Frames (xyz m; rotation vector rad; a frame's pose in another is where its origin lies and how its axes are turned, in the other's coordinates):
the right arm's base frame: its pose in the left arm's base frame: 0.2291 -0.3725 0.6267 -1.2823 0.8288 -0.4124
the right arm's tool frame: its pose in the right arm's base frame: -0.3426 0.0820 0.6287 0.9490 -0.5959 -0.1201
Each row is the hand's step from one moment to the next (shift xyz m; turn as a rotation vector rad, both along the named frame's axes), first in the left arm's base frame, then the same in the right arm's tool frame.
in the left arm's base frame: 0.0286 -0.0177 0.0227 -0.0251 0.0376 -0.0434
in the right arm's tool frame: 0.0353 -0.0137 0.0146 -0.0417 0.0406 -0.0233
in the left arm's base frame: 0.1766 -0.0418 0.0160 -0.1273 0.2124 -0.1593
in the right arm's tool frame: 0.1798 0.0267 0.0121 -0.2138 0.1950 -0.0543
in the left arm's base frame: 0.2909 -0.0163 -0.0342 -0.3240 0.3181 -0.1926
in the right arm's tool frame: 0.2701 0.1140 -0.0089 -0.4382 0.2197 -0.0541
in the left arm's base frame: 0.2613 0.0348 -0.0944 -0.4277 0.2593 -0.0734
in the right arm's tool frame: 0.2175 0.1715 -0.0412 -0.4993 0.0778 0.0134
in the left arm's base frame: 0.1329 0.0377 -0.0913 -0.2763 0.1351 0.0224
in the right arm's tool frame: 0.0987 0.1233 -0.0498 -0.3033 -0.0080 0.0551
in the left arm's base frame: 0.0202 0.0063 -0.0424 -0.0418 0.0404 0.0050
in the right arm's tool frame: 0.0120 0.0324 -0.0324 -0.0534 0.0140 0.0190
